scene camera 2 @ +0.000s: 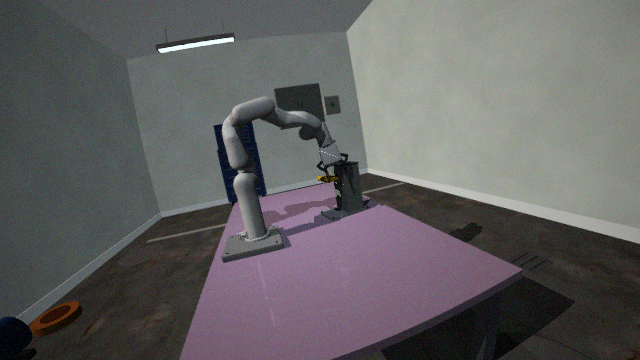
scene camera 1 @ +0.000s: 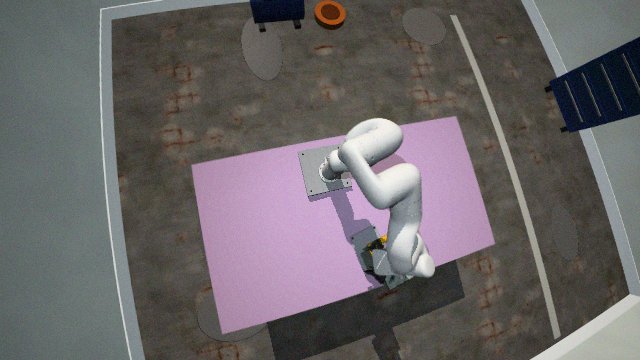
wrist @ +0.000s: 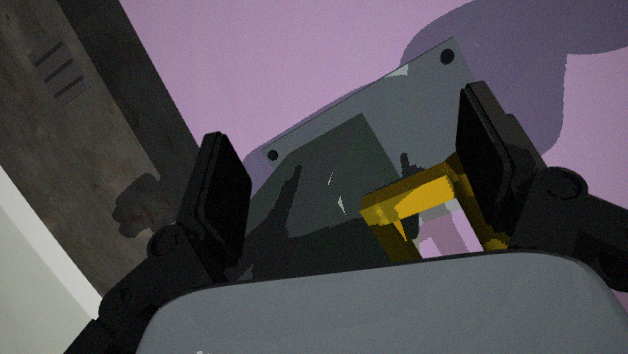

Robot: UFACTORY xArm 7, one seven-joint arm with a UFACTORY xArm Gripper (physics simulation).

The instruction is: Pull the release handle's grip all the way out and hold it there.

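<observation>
The release handle's yellow grip (scene camera 1: 383,239) (scene camera 2: 327,178) (wrist: 430,194) is a squared loop standing out from the side of a dark grey housing (scene camera 2: 352,187) (wrist: 345,145). The housing stands on a grey base plate (scene camera 2: 334,215) (wrist: 430,85) at the table's edge. My gripper (scene camera 2: 334,169) (wrist: 343,137) is wide open, tilted down over the housing and grip, and holds nothing. In the wrist view the loop lies toward the right finger, which overlaps its right side; whether they touch I cannot tell. The gripper's body hides the lower part of the loop there.
The pink table (scene camera 1: 260,225) (scene camera 2: 350,280) carries the arm's base plate (scene camera 1: 310,175) (scene camera 2: 255,246). A blue cabinet (scene camera 1: 600,90) stands on the floor beyond the table, and an orange ring-shaped object (scene camera 1: 330,24) (scene camera 2: 42,327) lies on the floor.
</observation>
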